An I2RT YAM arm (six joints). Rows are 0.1 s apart.
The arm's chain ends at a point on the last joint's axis. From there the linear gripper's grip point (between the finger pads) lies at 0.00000 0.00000 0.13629 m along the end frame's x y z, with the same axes.
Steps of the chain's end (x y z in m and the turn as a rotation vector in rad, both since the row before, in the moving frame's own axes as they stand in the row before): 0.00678 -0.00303 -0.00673 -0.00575 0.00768 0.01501; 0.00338 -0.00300 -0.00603 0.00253 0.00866 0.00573; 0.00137 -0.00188 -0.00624 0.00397 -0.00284 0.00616; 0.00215 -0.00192 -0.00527 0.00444 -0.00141 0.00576; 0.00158 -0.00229 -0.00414 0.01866 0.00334 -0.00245; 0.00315 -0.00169 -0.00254 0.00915 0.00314 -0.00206; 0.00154 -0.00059 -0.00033 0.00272 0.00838 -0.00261; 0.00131 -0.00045 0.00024 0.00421 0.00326 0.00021
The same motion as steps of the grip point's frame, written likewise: 0.00782 -0.00224 -0.00674 -0.00575 0.00768 0.01501; 0.00456 -0.00334 -0.00604 0.00253 0.00866 0.00573; 0.00098 -0.00242 -0.00624 0.00397 -0.00284 0.00616; 0.00196 -0.00253 -0.00527 0.00444 -0.00141 0.00576; 0.00203 -0.00483 -0.00416 0.01866 0.00334 -0.00245; 0.00358 -0.00294 -0.00255 0.00915 0.00314 -0.00206; 0.00268 -0.00096 -0.00034 0.00272 0.00838 -0.00261; 0.00175 -0.00102 0.00024 0.00421 0.00326 0.00021
